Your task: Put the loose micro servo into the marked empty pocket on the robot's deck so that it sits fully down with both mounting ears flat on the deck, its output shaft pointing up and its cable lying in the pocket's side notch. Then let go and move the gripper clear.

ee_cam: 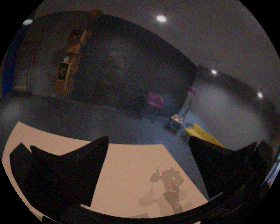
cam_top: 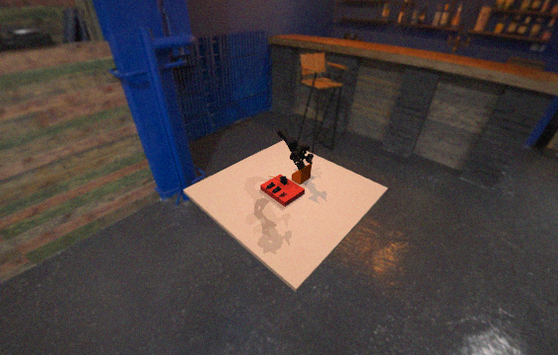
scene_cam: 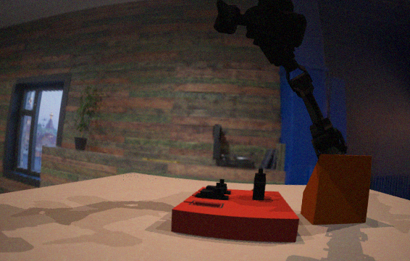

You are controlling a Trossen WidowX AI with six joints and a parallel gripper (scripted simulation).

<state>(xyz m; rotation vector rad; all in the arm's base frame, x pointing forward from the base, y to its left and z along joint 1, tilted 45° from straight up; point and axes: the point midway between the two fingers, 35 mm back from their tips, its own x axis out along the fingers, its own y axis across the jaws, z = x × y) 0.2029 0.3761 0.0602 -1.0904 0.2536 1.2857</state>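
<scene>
The red deck is 30 mm behind my gripper tip, 240 mm to the right of it and 380 mm below it.
</scene>
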